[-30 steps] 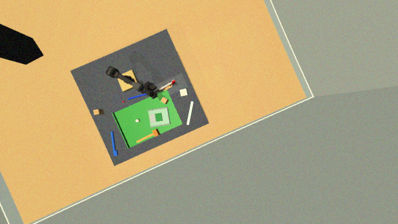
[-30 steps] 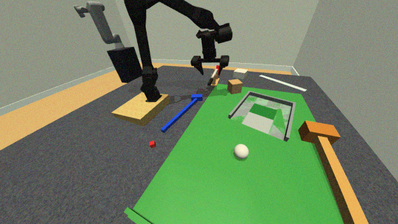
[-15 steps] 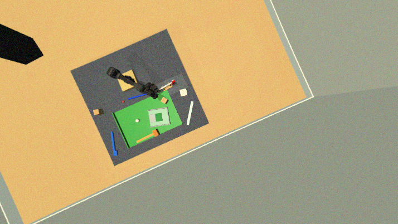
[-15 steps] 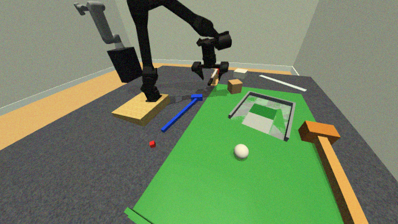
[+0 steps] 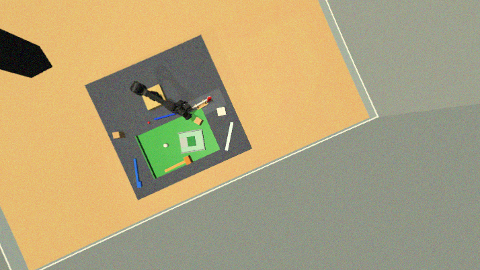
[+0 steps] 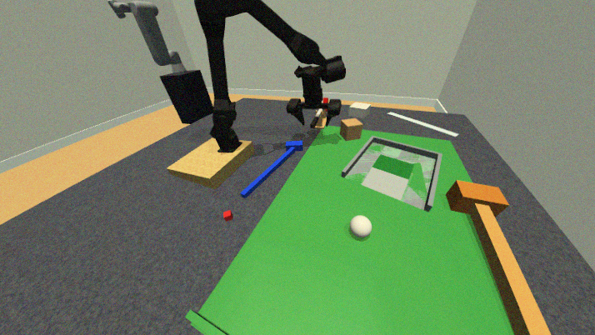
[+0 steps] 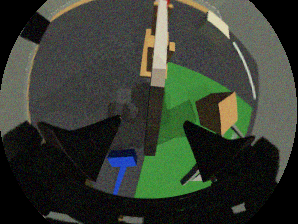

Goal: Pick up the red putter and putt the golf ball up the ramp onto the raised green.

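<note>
My gripper tip is now 430 mm to the left of the red cube, 120 mm past it and 40 mm above it. Also, from my gripper tip: white cube 270 mm to the left, 170 mm ahead, 30 mm below; then red putter 110 mm to the left, 10 mm behind, 10 mm above; then blue putter 220 mm to the right, 80 mm behind, 40 mm below.
</note>
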